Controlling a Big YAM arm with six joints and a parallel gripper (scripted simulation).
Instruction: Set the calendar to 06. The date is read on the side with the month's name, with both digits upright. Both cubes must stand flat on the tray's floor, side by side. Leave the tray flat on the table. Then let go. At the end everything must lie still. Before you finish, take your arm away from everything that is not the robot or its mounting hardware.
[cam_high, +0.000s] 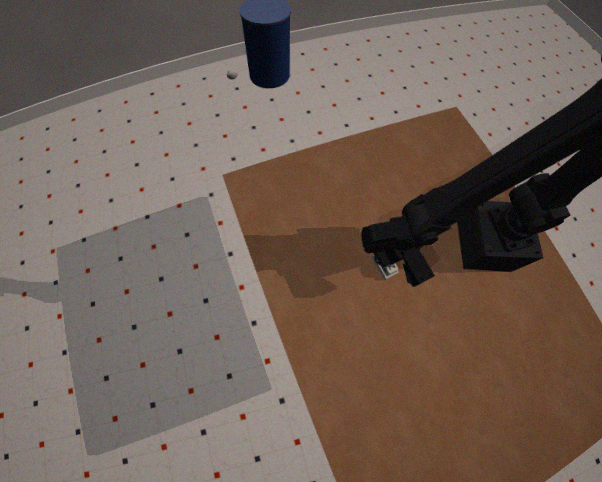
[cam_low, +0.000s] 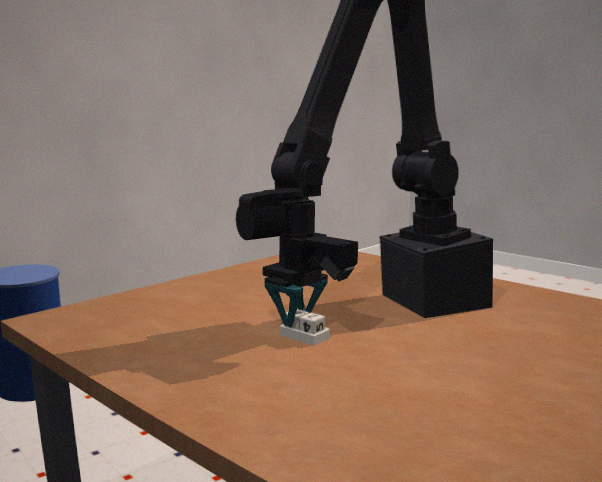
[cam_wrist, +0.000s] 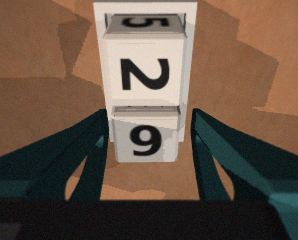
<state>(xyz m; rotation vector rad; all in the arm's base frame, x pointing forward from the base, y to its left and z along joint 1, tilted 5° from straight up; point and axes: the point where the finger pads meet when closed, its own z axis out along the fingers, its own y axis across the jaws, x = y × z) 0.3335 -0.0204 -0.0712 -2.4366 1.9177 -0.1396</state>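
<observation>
Now: the white digit cube 1 cm below my hand. Also, from my hand: white tray (1 cm behind, 2 cm to the left, 2 cm below).
</observation>
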